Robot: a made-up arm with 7 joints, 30 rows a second.
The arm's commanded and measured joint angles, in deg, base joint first. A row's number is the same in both.
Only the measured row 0 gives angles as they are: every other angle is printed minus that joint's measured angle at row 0.
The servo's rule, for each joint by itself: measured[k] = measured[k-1] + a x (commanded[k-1-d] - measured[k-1]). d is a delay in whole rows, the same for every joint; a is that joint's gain. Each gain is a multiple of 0.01, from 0.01 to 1. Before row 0 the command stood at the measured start. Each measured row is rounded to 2 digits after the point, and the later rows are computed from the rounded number. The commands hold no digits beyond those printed.
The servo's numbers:
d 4
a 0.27 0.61 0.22 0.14 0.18 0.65 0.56
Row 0, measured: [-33.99, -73.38, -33.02, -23.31, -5.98, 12.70, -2.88]
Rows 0 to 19, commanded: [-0.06, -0.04, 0.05, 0.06, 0.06, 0.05, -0.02]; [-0.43, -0.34, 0.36, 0.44, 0.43, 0.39, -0.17]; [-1.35, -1.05, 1.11, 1.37, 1.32, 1.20, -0.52]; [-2.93, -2.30, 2.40, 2.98, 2.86, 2.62, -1.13]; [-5.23, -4.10, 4.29, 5.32, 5.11, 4.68, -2.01]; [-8.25, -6.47, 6.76, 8.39, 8.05, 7.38, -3.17]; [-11.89, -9.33, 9.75, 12.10, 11.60, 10.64, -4.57]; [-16.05, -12.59, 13.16, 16.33, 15.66, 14.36, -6.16]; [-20.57, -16.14, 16.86, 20.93, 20.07, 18.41, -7.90]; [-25.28, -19.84, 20.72, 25.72, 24.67, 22.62, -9.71]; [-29.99, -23.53, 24.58, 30.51, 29.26, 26.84, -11.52]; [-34.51, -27.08, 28.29, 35.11, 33.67, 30.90, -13.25]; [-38.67, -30.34, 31.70, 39.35, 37.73, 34.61, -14.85]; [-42.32, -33.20, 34.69, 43.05, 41.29, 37.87, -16.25]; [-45.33, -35.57, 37.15, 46.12, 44.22, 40.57, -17.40]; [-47.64, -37.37, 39.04, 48.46, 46.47, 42.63, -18.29]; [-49.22, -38.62, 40.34, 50.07, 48.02, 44.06, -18.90]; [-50.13, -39.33, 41.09, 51.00, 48.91, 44.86, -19.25]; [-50.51, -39.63, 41.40, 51.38, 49.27, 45.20, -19.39]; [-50.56, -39.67, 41.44, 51.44, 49.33, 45.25, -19.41]
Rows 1 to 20, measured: [0.00, 0.00, 0.00, 0.00, 0.00, 0.00, 0.00]; [0.00, 0.00, 0.00, 0.00, 0.00, 0.00, 0.00]; [0.00, 0.00, 0.00, 0.00, 0.00, 0.00, 0.00]; [0.00, 0.00, 0.00, 0.00, 0.00, 0.00, 0.00]; [-0.02, -0.02, 0.01, 0.01, 0.01, 0.03, -0.01]; [-0.13, -0.22, 0.09, 0.07, 0.09, 0.26, -0.10]; [-0.46, -0.73, 0.31, 0.25, 0.31, 0.87, -0.34]; [-1.13, -1.69, 0.77, 0.63, 0.77, 2.01, -0.78]; [-2.24, -3.16, 1.54, 1.29, 1.55, 3.75, -1.47]; [-3.86, -5.18, 2.69, 2.28, 2.72, 6.11, -2.42]; [-6.03, -7.71, 4.24, 3.65, 4.32, 9.05, -3.62]; [-8.74, -10.69, 6.20, 5.43, 6.36, 12.50, -5.04]; [-11.93, -14.01, 8.55, 7.60, 8.83, 16.34, -6.64]; [-15.53, -17.57, 11.23, 10.14, 11.68, 20.42, -8.36]; [-19.43, -21.21, 14.17, 12.99, 14.84, 24.59, -10.13]; [-23.50, -24.79, 17.28, 16.09, 18.23, 28.69, -11.88]; [-27.60, -28.18, 20.45, 19.35, 21.74, 32.54, -13.54]; [-31.57, -31.24, 23.58, 22.67, 25.26, 36.00, -15.06]; [-35.29, -33.88, 26.57, 25.95, 28.67, 38.97, -16.37]; [-38.62, -36.01, 29.31, 29.10, 31.87, 41.35, -17.45]
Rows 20 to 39, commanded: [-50.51, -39.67, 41.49, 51.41, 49.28, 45.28, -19.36]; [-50.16, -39.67, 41.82, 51.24, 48.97, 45.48, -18.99]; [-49.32, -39.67, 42.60, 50.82, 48.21, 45.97, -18.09]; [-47.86, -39.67, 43.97, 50.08, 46.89, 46.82, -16.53]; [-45.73, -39.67, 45.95, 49.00, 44.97, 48.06, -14.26]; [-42.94, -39.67, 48.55, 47.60, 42.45, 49.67, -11.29]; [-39.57, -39.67, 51.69, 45.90, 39.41, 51.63, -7.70]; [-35.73, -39.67, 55.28, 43.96, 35.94, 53.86, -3.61]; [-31.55, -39.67, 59.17, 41.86, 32.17, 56.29, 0.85]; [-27.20, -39.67, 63.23, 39.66, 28.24, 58.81, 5.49]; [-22.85, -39.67, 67.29, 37.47, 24.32, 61.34, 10.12]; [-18.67, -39.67, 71.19, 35.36, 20.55, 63.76, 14.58]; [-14.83, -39.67, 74.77, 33.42, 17.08, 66.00, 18.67]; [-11.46, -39.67, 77.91, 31.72, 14.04, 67.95, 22.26]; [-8.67, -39.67, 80.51, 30.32, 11.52, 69.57, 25.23]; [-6.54, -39.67, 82.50, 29.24, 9.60, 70.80, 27.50]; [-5.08, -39.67, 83.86, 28.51, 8.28, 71.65, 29.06]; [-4.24, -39.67, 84.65, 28.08, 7.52, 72.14, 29.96]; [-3.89, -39.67, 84.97, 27.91, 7.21, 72.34, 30.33]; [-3.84, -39.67, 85.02, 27.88, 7.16, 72.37, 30.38]
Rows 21 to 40, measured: [-41.48, -37.60, 31.74, 32.04, 34.78, 43.11, -18.26]; [-43.82, -38.66, 33.80, 34.69, 37.32, 44.25, -18.81]; [-45.63, -39.25, 35.47, 37.03, 39.47, 44.87, -19.13]; [-46.96, -39.51, 36.78, 39.05, 41.24, 45.12, -19.29]; [-47.92, -39.61, 37.82, 40.78, 42.69, 45.22, -19.33]; [-48.52, -39.65, 38.70, 42.24, 43.82, 45.39, -19.14]; [-48.74, -39.66, 39.56, 43.44, 44.61, 45.77, -18.55]; [-48.50, -39.67, 40.53, 44.37, 45.02, 46.45, -17.42]; [-47.75, -39.67, 41.72, 45.02, 45.01, 47.50, -15.65]; [-46.45, -39.67, 43.22, 45.38, 44.55, 48.91, -13.21]; [-44.59, -39.67, 45.08, 45.45, 43.62, 50.68, -10.12]; [-42.20, -39.67, 47.32, 45.24, 42.24, 52.75, -6.47]; [-39.32, -39.67, 49.93, 44.77, 40.43, 55.05, -2.37]; [-36.05, -39.67, 52.86, 44.05, 38.24, 57.49, 2.03]; [-32.49, -39.67, 56.03, 43.13, 35.73, 59.99, 6.56]; [-28.76, -39.67, 59.37, 42.04, 33.00, 62.44, 11.05]; [-25.00, -39.67, 62.76, 40.83, 30.13, 64.75, 15.32]; [-21.34, -39.67, 66.09, 39.55, 27.23, 66.83, 19.21]; [-17.92, -39.67, 69.26, 38.26, 24.40, 68.61, 22.58]; [-14.85, -39.67, 72.17, 37.00, 21.74, 70.03, 25.34]
